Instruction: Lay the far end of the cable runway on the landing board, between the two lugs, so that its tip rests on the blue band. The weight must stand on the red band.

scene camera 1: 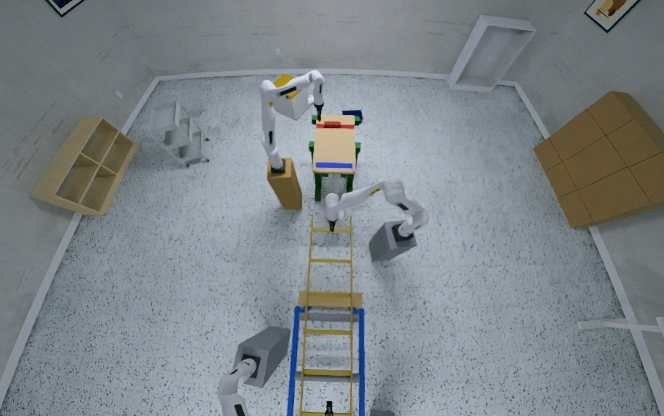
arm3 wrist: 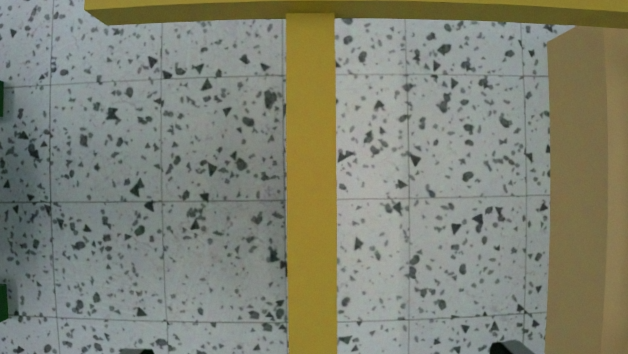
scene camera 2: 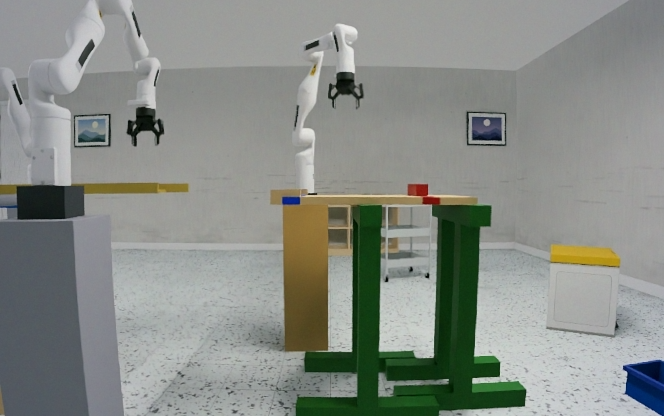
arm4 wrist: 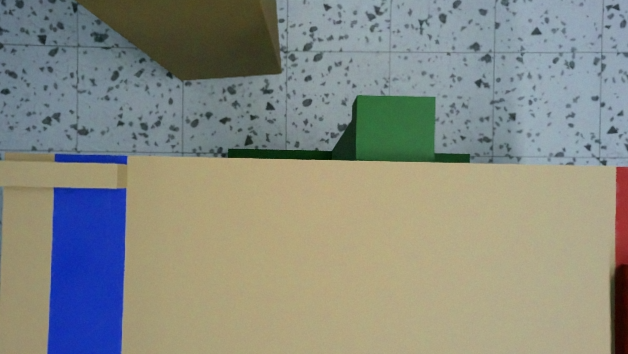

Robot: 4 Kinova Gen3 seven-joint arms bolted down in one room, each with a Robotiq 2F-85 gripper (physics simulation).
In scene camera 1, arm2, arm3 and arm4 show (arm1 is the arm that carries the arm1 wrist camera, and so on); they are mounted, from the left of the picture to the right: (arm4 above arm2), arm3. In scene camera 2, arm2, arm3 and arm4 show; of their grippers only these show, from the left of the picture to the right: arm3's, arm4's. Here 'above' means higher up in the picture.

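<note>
The yellow cable runway (arm3 wrist: 311, 175) (scene camera 1: 331, 260) (scene camera 2: 120, 188) ends in the air, apart from the landing board (arm4 wrist: 350, 250) (scene camera 1: 335, 145) (scene camera 2: 390, 200). The blue band (arm4 wrist: 87, 270) (scene camera 1: 334, 165) (scene camera 2: 291, 200) crosses the board's near end; one tan lug (arm4 wrist: 60, 175) shows. The red weight (arm4 wrist: 621, 310) (scene camera 1: 332, 123) (scene camera 2: 418, 190) appears to stand on the red band (arm4 wrist: 621, 215) (scene camera 1: 348, 126) (scene camera 2: 431, 200). Arm3's gripper (scene camera 1: 332, 229) (scene camera 2: 146, 144) is open above the last rung. Arm4's gripper (scene camera 1: 319, 119) (scene camera 2: 346, 106) is open above the board. Arm2's gripper is unclear; arm1's does not show.
Green trestles (scene camera 1: 318, 187) (scene camera 2: 368, 300) carry the board. Arm4's tan pedestal (arm4 wrist: 225, 45) (scene camera 1: 287, 187) (scene camera 2: 306, 280) is left of it. A blue frame (scene camera 1: 362, 355) flanks the runway. Arm3's grey pedestal (scene camera 1: 385, 245) (scene camera 2: 45, 300) stands right of the runway in scene camera 1.
</note>
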